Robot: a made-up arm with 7 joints.
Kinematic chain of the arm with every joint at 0, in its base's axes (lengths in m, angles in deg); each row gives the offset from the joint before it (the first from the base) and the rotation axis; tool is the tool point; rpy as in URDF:
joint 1: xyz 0 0 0.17 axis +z
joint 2: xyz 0 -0.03 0.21 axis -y
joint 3: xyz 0 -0.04 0.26 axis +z
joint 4: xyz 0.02 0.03 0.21 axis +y
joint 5: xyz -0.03 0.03 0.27 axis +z
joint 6: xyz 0 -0.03 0.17 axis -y
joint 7: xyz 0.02 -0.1 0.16 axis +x
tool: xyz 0 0 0 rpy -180 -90 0
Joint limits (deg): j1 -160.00..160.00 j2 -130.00..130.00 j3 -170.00..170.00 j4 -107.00..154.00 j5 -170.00..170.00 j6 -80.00..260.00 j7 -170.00..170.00
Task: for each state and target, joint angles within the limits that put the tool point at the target. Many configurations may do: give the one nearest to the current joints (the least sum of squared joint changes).
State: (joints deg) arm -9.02 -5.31 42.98 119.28 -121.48 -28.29 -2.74
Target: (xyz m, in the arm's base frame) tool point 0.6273 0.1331 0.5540
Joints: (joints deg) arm -15.78 -18.06 33.22 120.62 -119.28 -28.12 -2.74
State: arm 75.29 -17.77 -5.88 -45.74 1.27 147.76 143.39
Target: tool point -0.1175 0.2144 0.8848
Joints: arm 84.19 -51.77 -43.15 -61.92 -16.78 145.85 143.39
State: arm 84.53 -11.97 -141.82 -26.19 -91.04 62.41 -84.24
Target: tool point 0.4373 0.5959 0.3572
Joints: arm 58.20 -43.60 -157.88 -68.85 -85.01 73.18 -84.24
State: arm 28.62 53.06 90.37 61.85 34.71 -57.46 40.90
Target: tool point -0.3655 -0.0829 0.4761
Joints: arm 76.72 46.11 91.65 104.93 31.47 -80.00 40.90
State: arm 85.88 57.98 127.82 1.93 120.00 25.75 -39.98
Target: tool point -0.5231 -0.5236 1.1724
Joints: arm 39.93 35.91 124.77 -3.27 119.95 14.76 -39.98
